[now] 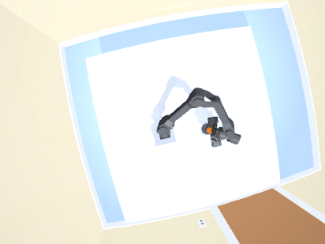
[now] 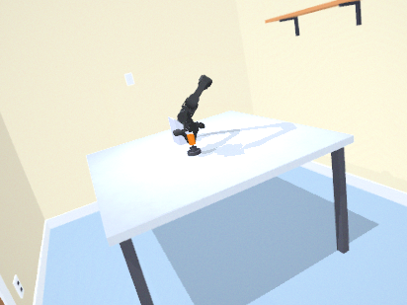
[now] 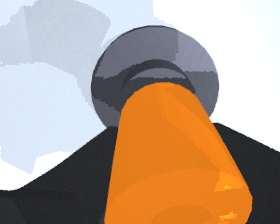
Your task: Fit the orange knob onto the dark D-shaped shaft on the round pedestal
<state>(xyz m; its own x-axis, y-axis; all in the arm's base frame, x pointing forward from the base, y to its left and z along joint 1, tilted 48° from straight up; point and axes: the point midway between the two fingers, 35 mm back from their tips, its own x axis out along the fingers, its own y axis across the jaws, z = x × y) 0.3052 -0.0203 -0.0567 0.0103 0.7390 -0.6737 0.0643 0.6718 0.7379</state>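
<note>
Right now my gripper tip is 2 cm below the orange knob. Round my gripper tip: pedestal: 4 cm below.
</note>
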